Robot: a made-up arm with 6 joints.
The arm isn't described. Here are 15 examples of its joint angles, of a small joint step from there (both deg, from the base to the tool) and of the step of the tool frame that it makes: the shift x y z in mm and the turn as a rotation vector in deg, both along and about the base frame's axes.
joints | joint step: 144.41 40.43 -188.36 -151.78 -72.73 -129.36 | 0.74 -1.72 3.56 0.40 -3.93 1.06
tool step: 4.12 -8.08 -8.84 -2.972 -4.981 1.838
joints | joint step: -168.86 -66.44 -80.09 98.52 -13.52 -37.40 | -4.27 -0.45 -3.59 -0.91 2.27 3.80
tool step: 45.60 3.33 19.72 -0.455 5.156 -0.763
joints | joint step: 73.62 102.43 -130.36 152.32 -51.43 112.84 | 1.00 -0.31 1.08 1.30 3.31 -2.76
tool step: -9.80 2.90 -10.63 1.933 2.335 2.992
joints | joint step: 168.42 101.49 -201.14 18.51 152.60 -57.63 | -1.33 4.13 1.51 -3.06 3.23 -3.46
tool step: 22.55 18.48 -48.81 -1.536 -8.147 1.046
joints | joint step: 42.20 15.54 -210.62 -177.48 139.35 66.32 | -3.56 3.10 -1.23 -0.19 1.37 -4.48
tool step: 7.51 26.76 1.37 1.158 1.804 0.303
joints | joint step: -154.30 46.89 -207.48 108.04 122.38 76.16 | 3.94 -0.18 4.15 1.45 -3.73 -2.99
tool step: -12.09 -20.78 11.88 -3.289 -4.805 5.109
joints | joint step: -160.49 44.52 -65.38 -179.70 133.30 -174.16 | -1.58 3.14 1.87 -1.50 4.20 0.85
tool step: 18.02 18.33 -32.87 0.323 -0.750 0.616
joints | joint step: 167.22 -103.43 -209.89 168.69 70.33 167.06 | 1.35 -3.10 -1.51 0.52 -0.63 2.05
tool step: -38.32 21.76 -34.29 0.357 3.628 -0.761
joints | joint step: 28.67 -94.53 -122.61 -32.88 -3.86 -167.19 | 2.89 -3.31 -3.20 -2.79 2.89 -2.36
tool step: -11.73 -49.74 -61.14 6.106 -1.282 0.075
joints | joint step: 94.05 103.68 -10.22 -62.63 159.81 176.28 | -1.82 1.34 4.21 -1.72 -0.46 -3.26
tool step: 0.37 -7.48 21.61 -6.275 -1.774 -2.587
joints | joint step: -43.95 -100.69 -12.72 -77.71 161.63 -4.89 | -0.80 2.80 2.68 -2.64 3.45 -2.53
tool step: 5.54 1.30 -8.64 5.463 4.235 -3.916
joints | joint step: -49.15 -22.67 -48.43 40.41 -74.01 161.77 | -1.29 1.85 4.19 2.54 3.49 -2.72
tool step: 1.88 -27.51 -47.18 9.037 5.371 -1.568
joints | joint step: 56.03 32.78 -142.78 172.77 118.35 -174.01 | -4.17 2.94 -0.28 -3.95 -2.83 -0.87
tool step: 43.66 16.90 -25.34 -6.064 0.729 -6.459
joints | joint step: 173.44 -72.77 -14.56 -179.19 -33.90 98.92 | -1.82 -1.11 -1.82 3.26 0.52 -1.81
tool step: -4.51 -1.51 20.55 -1.304 3.693 -0.877
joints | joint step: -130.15 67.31 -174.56 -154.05 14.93 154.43 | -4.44 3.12 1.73 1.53 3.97 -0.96
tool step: -63.25 28.34 -48.21 0.307 -1.784 -6.250
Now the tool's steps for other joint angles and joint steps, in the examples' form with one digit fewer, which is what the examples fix.
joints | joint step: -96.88 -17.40 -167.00 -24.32 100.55 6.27 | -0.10 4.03 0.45 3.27 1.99 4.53
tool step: -0.1 -63.1 -7.1 3.99 -5.29 2.44
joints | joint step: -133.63 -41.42 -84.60 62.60 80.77 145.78 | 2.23 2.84 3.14 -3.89 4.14 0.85
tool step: -14.2 -39.4 -55.0 9.77 -2.28 2.84
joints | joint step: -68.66 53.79 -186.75 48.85 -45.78 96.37 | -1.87 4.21 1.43 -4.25 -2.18 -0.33
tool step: 7.6 -34.1 -31.9 3.25 3.65 -6.09
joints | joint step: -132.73 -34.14 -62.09 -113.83 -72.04 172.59 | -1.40 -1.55 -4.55 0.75 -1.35 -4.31
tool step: 6.0 15.4 35.2 -6.10 7.14 1.36
